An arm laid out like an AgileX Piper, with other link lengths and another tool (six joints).
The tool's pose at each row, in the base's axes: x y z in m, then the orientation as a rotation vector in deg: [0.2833, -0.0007, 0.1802, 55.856, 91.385, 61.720]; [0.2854, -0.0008, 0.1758, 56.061, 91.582, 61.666]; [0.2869, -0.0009, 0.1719, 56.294, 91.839, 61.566]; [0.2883, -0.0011, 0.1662, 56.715, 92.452, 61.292]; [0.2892, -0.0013, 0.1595, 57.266, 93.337, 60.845]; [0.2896, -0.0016, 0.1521, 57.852, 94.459, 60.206]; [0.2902, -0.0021, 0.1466, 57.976, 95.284, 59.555]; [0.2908, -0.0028, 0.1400, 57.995, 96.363, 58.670]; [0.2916, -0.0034, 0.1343, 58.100, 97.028, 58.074]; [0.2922, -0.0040, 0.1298, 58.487, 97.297, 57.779]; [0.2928, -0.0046, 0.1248, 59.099, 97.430, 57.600]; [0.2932, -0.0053, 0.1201, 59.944, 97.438, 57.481]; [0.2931, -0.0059, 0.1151, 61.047, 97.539, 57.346]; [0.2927, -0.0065, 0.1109, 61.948, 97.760, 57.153]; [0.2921, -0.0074, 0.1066, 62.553, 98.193, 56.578]
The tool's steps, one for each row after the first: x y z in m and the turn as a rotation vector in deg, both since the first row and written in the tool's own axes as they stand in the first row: [0.0006, -0.0040, 0.0027, 0.237, 0.081, 0.089]; [0.0012, -0.0076, 0.0048, 0.541, 0.176, 0.166]; [0.0022, -0.0129, 0.0071, 1.209, 0.404, 0.242]; [0.0035, -0.0192, 0.0090, 2.164, 0.718, 0.289]; [0.0051, -0.0263, 0.0106, 3.345, 1.098, 0.240]; [0.0060, -0.0316, 0.0120, 4.130, 1.329, -0.095]; [0.0069, -0.0380, 0.0135, 5.098, 1.639, -0.641]; [0.0077, -0.0435, 0.0151, 5.763, 1.792, -0.938]; [0.0082, -0.0479, 0.0163, 6.228, 1.777, -0.854]; [0.0088, -0.0528, 0.0176, 6.682, 1.693, -0.547]; [0.0093, -0.0574, 0.0187, 7.160, 1.519, -0.042]; [0.0101, -0.0624, 0.0193, 7.827, 1.373, 0.623]; [0.0107, -0.0666, 0.0195, 8.482, 1.317, 1.112]; [0.0112, -0.0710, 0.0194, 9.260, 1.256, 1.188]
